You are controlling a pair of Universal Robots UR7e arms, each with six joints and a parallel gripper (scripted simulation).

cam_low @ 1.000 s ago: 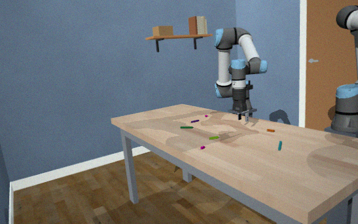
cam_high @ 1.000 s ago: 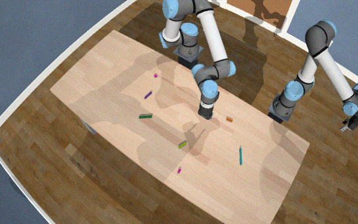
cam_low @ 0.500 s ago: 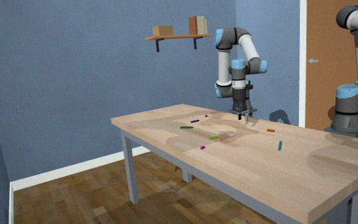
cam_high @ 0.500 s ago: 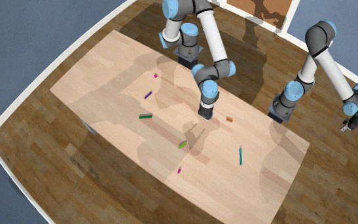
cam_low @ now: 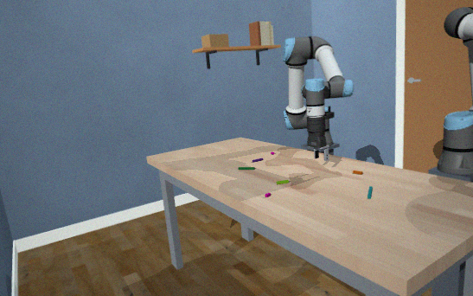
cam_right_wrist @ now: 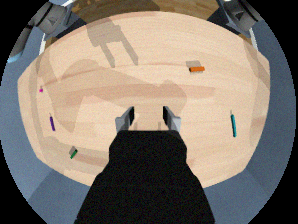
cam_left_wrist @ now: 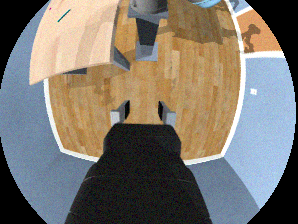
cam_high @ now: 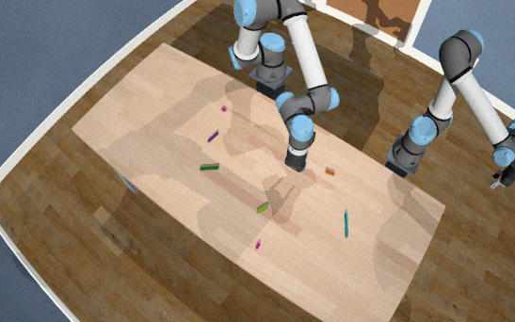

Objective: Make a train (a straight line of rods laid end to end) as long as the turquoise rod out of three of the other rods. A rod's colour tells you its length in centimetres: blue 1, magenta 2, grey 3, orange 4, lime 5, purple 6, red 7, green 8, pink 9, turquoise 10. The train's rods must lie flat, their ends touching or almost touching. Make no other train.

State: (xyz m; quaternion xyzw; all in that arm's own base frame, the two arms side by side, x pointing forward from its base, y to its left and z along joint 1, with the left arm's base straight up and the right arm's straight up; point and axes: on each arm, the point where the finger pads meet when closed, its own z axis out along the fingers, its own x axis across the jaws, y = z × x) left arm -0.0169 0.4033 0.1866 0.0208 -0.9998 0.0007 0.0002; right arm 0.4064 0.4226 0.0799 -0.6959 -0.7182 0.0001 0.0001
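Note:
The orange rod lies 9 cm behind my right hand, 12 cm to the left of it and 7 cm below it. Round my right hand: green rod: 20 cm ahead, 30 cm to the right, 7 cm below; then lime rod: 21 cm ahead, 2 cm to the right, 7 cm below; then turquoise rod: 6 cm ahead, 30 cm to the left, 7 cm below.

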